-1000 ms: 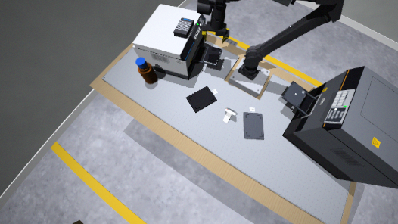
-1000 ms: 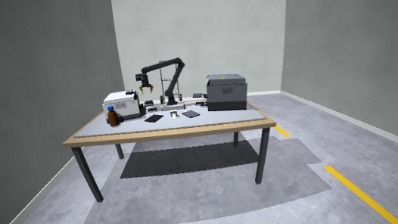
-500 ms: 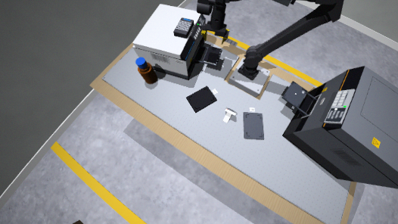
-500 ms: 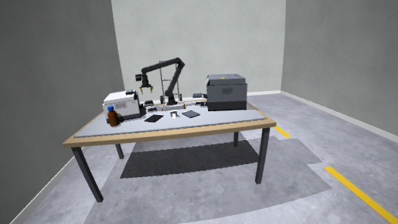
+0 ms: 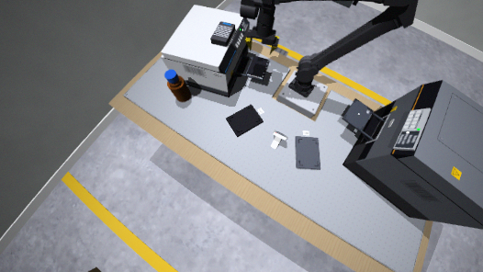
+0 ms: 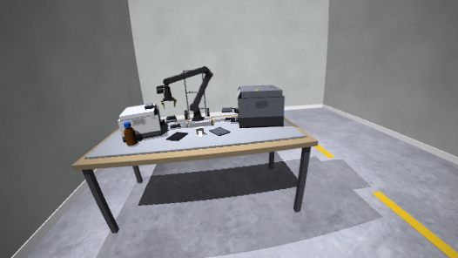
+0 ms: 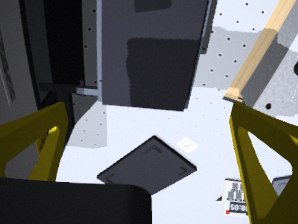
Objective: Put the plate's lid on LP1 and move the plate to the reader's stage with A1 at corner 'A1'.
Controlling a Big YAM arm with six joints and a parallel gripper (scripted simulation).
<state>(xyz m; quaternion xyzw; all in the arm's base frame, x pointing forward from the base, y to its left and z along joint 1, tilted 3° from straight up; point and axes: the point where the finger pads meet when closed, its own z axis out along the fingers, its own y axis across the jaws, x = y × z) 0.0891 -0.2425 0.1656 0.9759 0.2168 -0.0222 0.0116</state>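
The glossy lid is 10 cm below my hand. Also, from my hand: white well plate 11 cm below; then black bench pad 26 cm ahead, 19 cm below, 11 cm to the left; then brown capped bottle 36 cm ahead, 25 cm to the right, 9 cm below.
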